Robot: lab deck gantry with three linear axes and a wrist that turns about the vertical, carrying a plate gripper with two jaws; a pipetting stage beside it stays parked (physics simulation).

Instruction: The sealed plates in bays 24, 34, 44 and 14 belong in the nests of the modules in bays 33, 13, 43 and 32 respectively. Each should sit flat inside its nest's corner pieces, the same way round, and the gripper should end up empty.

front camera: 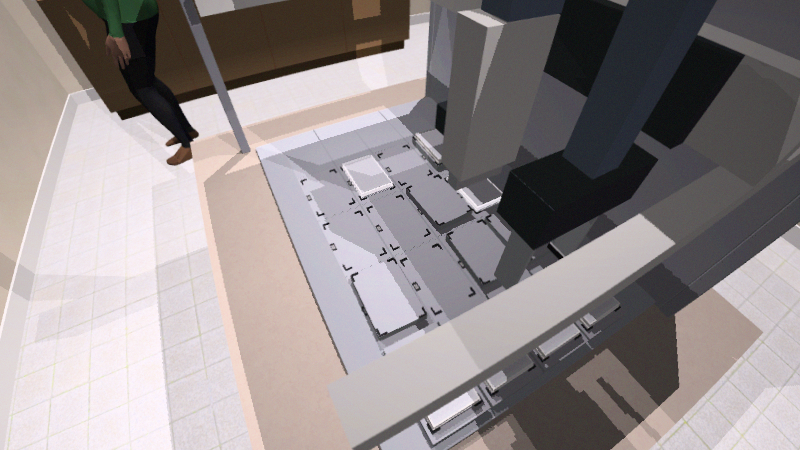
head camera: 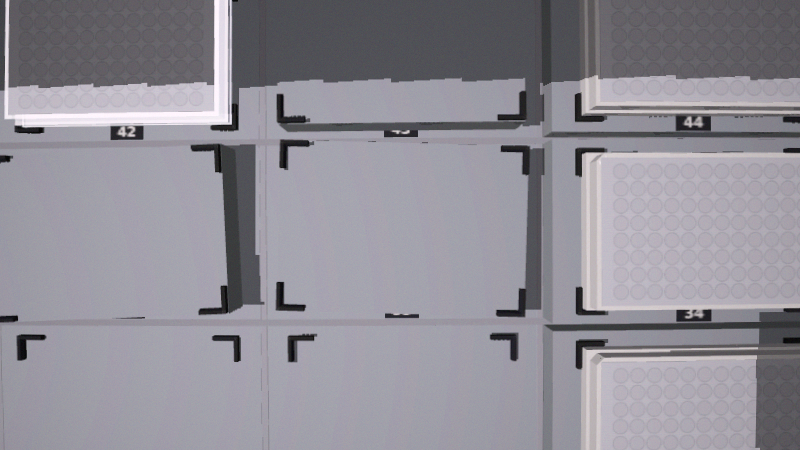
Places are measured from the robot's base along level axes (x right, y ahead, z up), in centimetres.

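Pixels of known places: gripper, fingertip midpoint: (front camera: pixel 531 268); robot's base, origin of the base link: (front camera: pixel 302 181).
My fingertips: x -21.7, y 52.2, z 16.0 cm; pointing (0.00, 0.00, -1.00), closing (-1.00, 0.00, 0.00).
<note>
For each thing: its top centre in the pictures, then the offset to it from my fingertips. "spot": a spot on its surface instead.
- bay 44, surface spot: (head camera: pixel 693 53) spot: dz -13.1, dx -13.4, dy +2.4 cm
- bay 34, surface spot: (head camera: pixel 693 229) spot: dz -13.1, dx -4.1, dy +2.3 cm
- bay 24, surface spot: (head camera: pixel 671 402) spot: dz -13.1, dx +5.0, dy +1.2 cm
- bay 14 plate, middle of its top: (front camera: pixel 435 375) dz -13.1, dx +17.4, dy +3.4 cm
- bay 33, middle of its top: (head camera: pixel 402 228) (front camera: pixel 483 248) dz -13.8, dx -4.2, dy -12.9 cm
- bay 32, surface spot: (head camera: pixel 111 229) (front camera: pixel 440 199) spot: dz -14.1, dx -4.3, dy -29.0 cm
- bay 13, surface spot: (front camera: pixel 388 299) spot: dz -14.1, dx +17.7, dy -12.2 cm
- bay 43 nest, middle of its top: (head camera: pixel 400 34) (front camera: pixel 521 229) dz -13.8, dx -14.6, dy -13.0 cm
- bay 42, surface spot: (head camera: pixel 111 50) spot: dz -14.6, dx -14.4, dy -29.3 cm
- bay 21, surface spot: (front camera: pixel 367 174) spot: dz -14.6, dx +6.7, dy -45.2 cm
- bay 41, surface spot: (front camera: pixel 427 148) spot: dz -13.0, dx -10.7, dy -45.4 cm
Sealed white plates lie in bay 44 (front camera: pixel 588 320) (head camera: pixel 693 53), bay 34 (front camera: pixel 559 341) (head camera: pixel 693 229) and bay 24 (front camera: pixel 496 381) (head camera: pixel 671 402). The bay 14 plate (front camera: pixel 452 409) shows in the front view. The module nests in bay 33 (front camera: pixel 478 251) (head camera: pixel 402 223), bay 32 (front camera: pixel 439 198) (head camera: pixel 111 229) and bay 13 (front camera: pixel 388 299) have bare tops. The visible front strip of the bay 43 nest (head camera: pixel 402 100) is bare; in the front view the black carriage largely hides that module. The gripper's jaws show in neither view.
Other white plates lie in bay 42 (front camera: pixel 480 197) (head camera: pixel 111 50), bay 21 (front camera: pixel 367 174) and bay 41 (front camera: pixel 427 148). The black carriage (front camera: pixel 559 201) and a tall grey column (front camera: pixel 492 106) stand over the deck's back right. A pale beam (front camera: pixel 503 330) crosses the front view.
</note>
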